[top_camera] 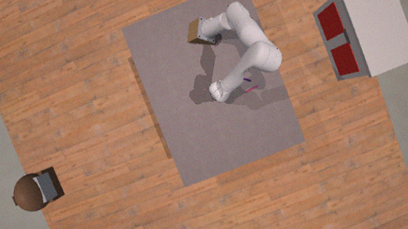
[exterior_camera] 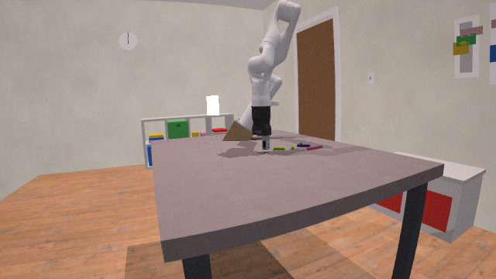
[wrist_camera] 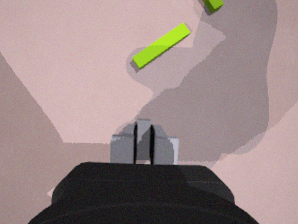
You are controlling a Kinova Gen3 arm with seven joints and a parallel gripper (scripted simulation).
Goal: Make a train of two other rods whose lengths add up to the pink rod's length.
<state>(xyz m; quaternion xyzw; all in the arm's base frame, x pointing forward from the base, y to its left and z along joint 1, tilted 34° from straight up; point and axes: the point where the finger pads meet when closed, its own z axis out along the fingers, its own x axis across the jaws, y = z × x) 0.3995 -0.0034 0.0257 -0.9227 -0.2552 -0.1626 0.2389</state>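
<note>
My gripper is now 10 mm above the dark grey rod. From my hand the other things lie so: pink rod 10 mm ahead, 220 mm to the left, 30 mm below; purple rod 60 mm behind, 200 mm to the left, 30 mm below.
</note>
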